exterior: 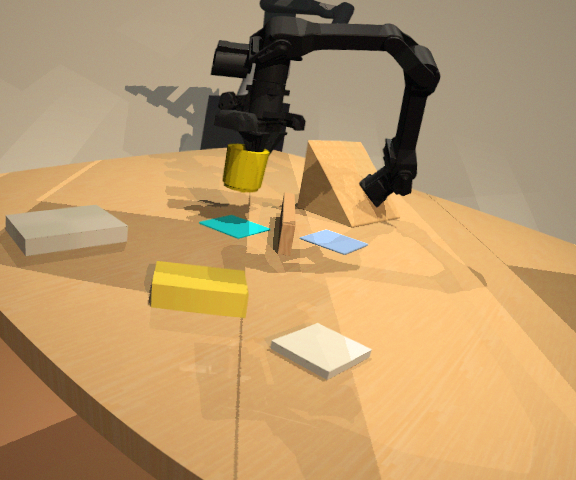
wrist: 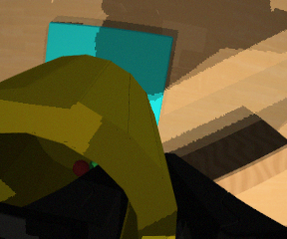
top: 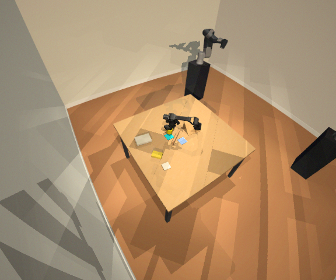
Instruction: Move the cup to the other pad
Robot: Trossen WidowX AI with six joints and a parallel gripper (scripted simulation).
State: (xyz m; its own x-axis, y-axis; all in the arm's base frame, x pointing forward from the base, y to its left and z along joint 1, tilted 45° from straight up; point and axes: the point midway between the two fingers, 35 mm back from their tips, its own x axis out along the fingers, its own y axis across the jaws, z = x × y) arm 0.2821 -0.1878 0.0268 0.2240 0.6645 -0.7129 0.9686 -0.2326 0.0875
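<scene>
Now: the cyan pad 30 mm ahead of my gripper tip and 110 mm below it. Round my gripper tip: yellow block: 310 mm ahead, 130 mm to the left, 80 mm below; yellow cup: 20 mm ahead; wooden slat: 10 mm behind, 70 mm to the left, 90 mm below.
</scene>
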